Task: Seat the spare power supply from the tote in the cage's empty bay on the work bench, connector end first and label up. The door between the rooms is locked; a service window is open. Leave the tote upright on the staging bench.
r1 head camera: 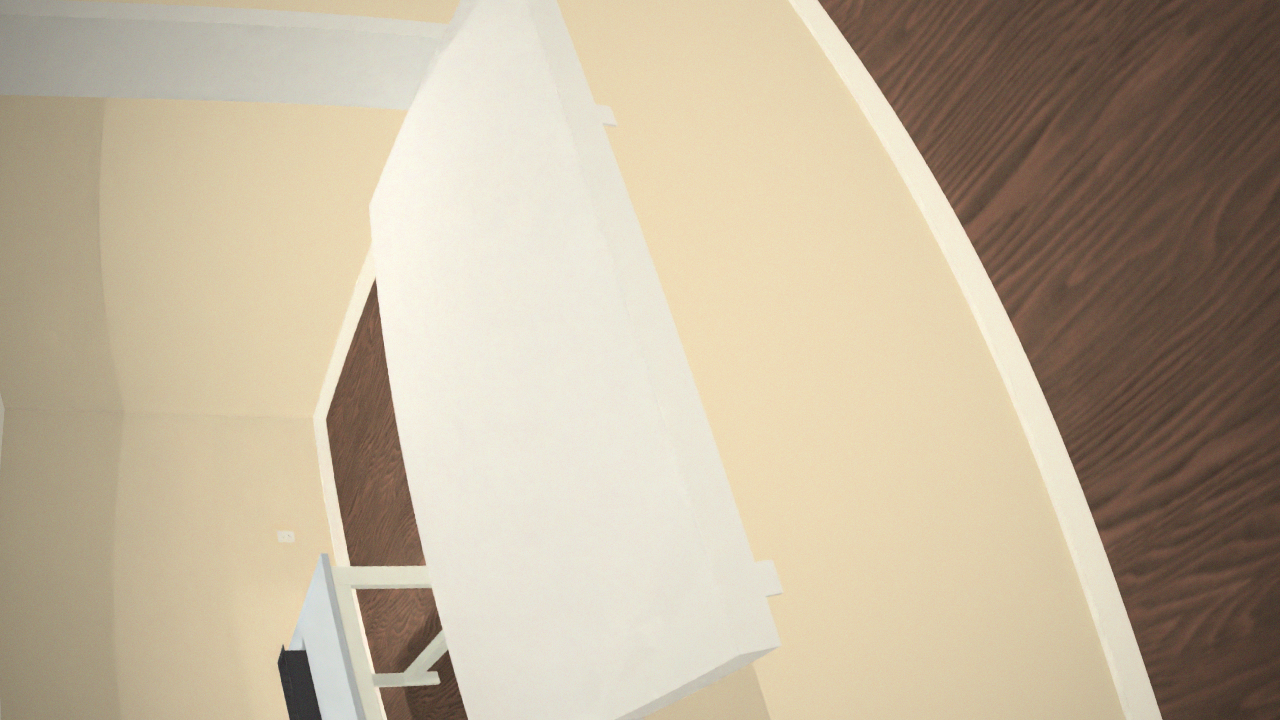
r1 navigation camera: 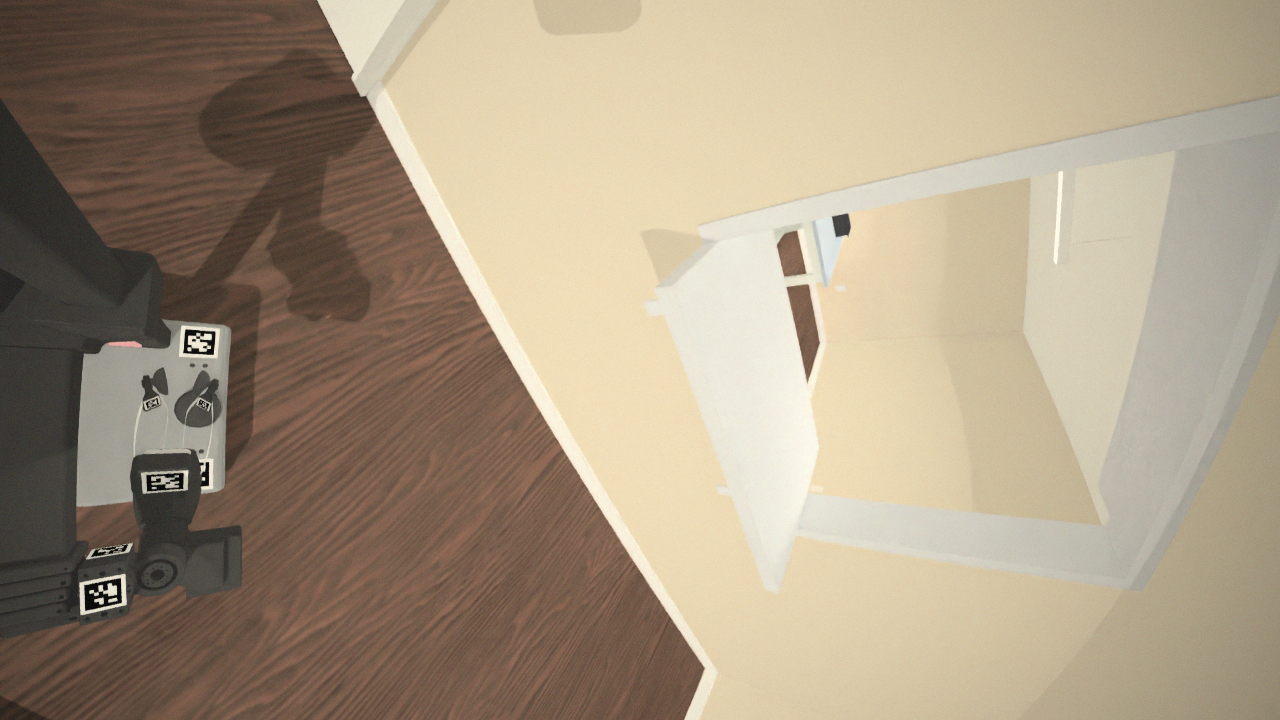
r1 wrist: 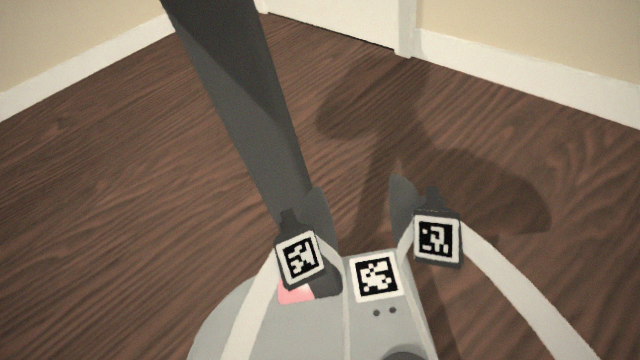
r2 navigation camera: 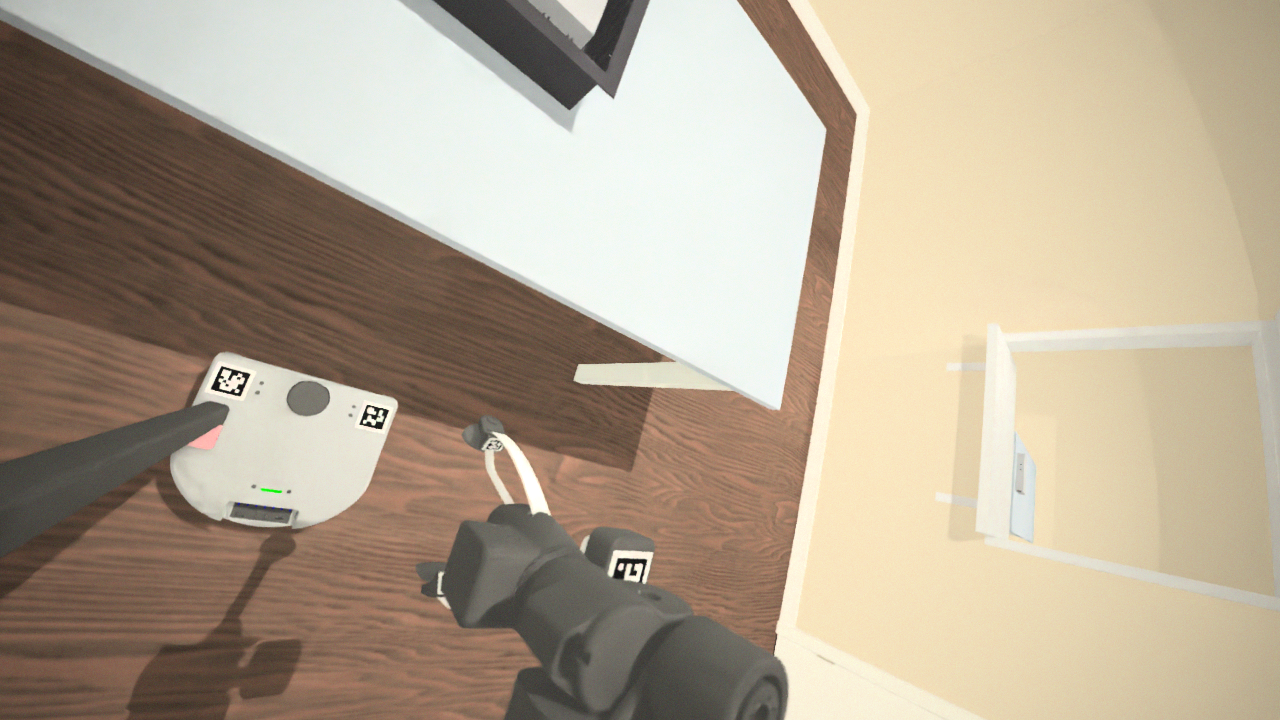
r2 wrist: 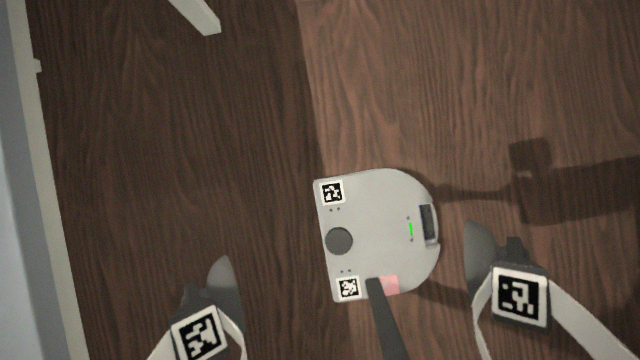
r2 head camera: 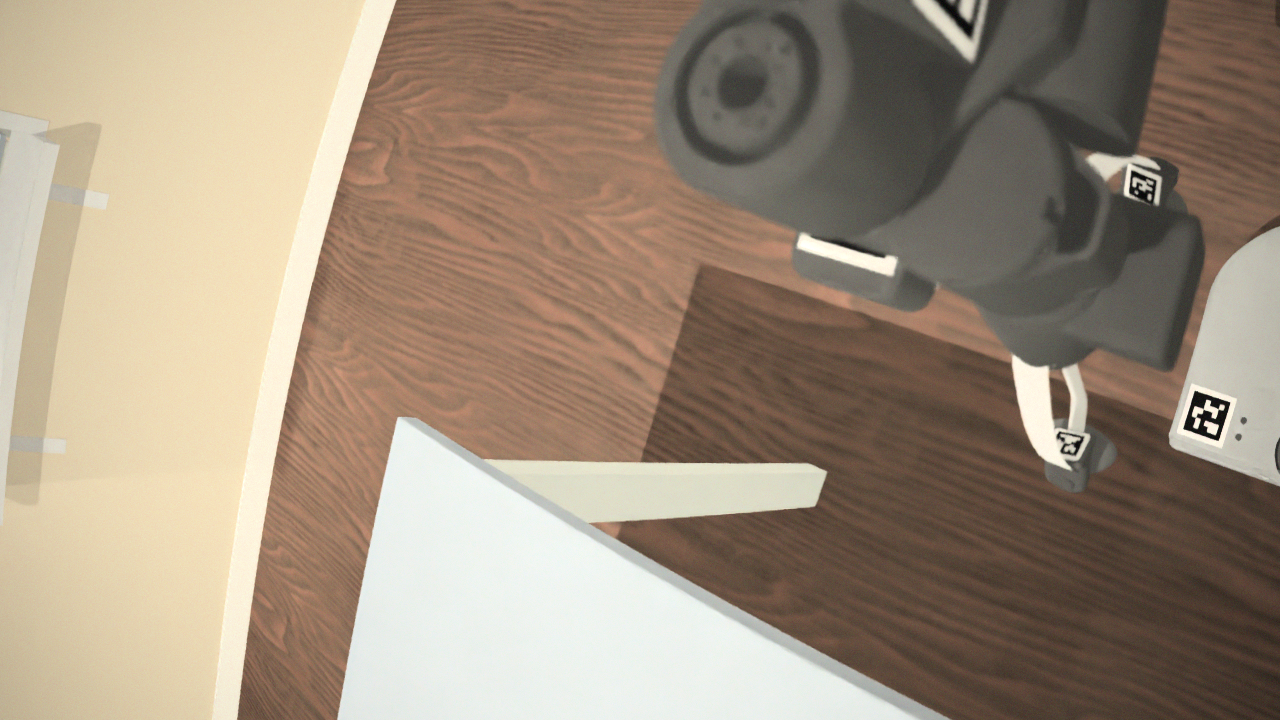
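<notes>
The dark tote (r2 navigation camera: 572, 80) stands upright on the pale blue staging bench (r2 navigation camera: 698, 205) (r2 head camera: 537, 626), cut off by the r2 navigation view's top edge. A pale part of what looks like the power supply (r2 navigation camera: 586, 8) shows inside it. Through the window, the tote (r1 head camera: 299, 685) (r1 navigation camera: 841, 223) shows small and dark. My r1 gripper (r1 wrist: 361, 215) (r1 navigation camera: 179, 391) is open with nothing between its fingers, above its base. My r2 gripper (r2 wrist: 350, 265) (r2 navigation camera: 458, 505) is wide open and empty, beside the staging bench. The cage's bay cannot be made out.
The service window's white shelf (r1 head camera: 554, 358) (r1 navigation camera: 742, 385) (r2 navigation camera: 995, 429) juts from the wall. Through it, a pale blue bench top (r2 navigation camera: 1025, 514) bears a small grey thing. A white door (r1 wrist: 340, 20) stands past r1's base. A bench leg (r2 head camera: 680, 488) (r2 navigation camera: 626, 375) reaches down near r2.
</notes>
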